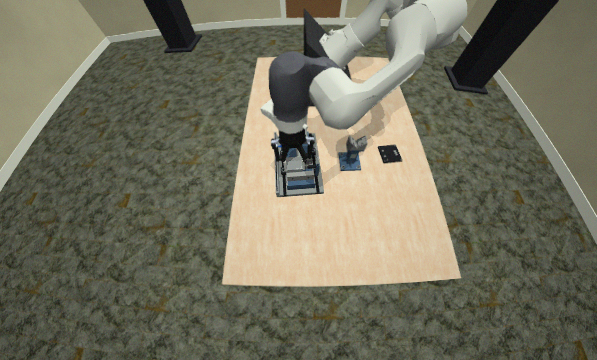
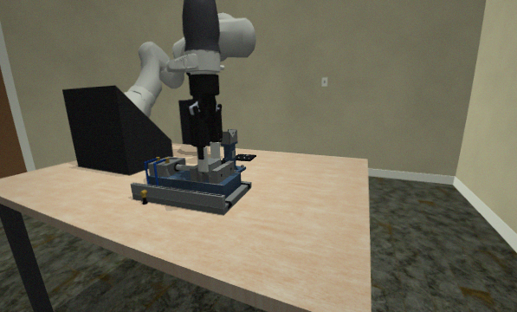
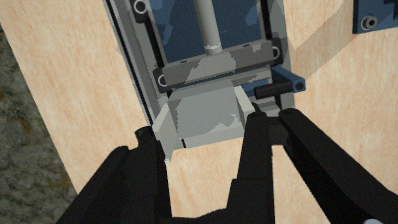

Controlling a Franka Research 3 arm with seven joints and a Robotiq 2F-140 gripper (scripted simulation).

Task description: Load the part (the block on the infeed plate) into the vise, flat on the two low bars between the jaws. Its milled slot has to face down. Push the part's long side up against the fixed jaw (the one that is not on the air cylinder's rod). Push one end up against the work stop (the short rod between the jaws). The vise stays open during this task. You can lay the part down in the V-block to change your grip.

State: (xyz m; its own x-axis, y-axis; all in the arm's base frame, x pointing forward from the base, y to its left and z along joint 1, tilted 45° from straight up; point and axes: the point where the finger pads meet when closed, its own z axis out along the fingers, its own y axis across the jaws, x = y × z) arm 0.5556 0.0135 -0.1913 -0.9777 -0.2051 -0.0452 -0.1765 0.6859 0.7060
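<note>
Now: the grey part 3 cm below my hand. Also, from my hand: work stop (1 cm behind, 7 cm to the left, 3 cm below); moving jaw (4 cm behind, 1 cm to the left, 5 cm below); fixed jaw (2 cm ahead, 3 cm to the left, 5 cm below).
</note>
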